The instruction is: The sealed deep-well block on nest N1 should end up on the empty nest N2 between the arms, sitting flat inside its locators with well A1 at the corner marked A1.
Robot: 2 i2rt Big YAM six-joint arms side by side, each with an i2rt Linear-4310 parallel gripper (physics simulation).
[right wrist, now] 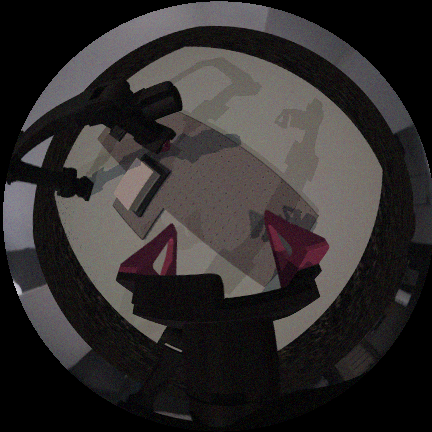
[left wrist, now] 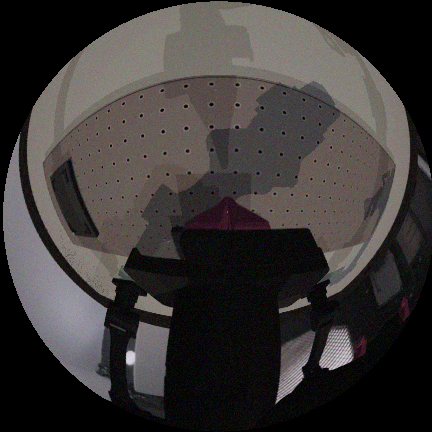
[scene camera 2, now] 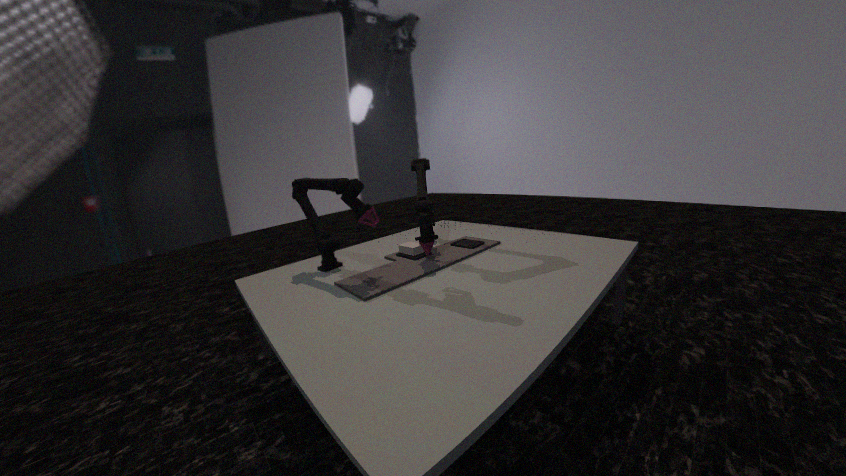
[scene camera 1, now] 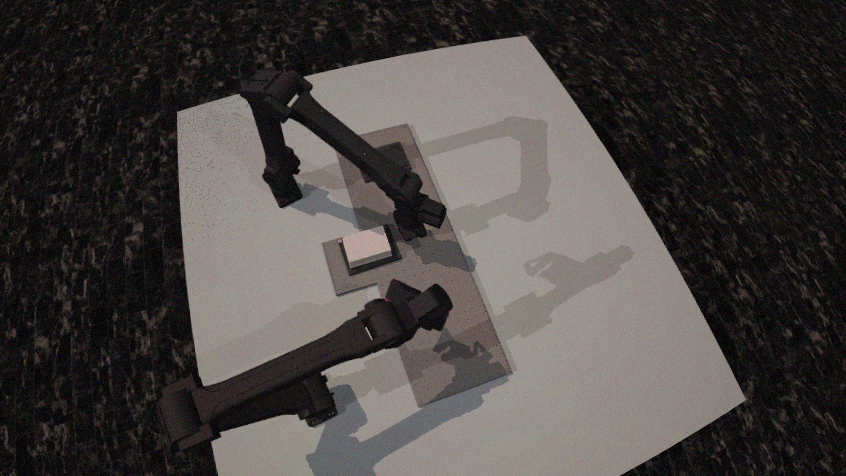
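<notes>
The pale block [scene camera 1: 366, 243] [scene camera 2: 408, 247] [right wrist: 134, 184] sits on the dark nest N2 [scene camera 1: 395, 254] [right wrist: 160, 177] between the arms. It looks about level; dark nest shows along its right side in scene camera 1. Whether it is fully inside the locators, and where well A1 is, I cannot tell. The other dark nest, N1 [scene camera 1: 399, 155] [scene camera 2: 467, 243] [left wrist: 75, 200] [right wrist: 117, 133], holds no block. My left gripper [scene camera 2: 427, 251] [left wrist: 227, 201] [right wrist: 167, 148] is shut and empty, low over the board beside N2. My right gripper [scene camera 2: 369, 217] [right wrist: 218, 221] is open and empty, high up.
The perforated brown board [scene camera 1: 461, 296] [left wrist: 125, 125] [right wrist: 230, 195] lies on the white table [scene camera 1: 591, 236] [scene camera 2: 414, 355]. The left forearm crosses above N1 in scene camera 1. The right arm reaches over the board's lower part there. Arm shadows fall across board and table.
</notes>
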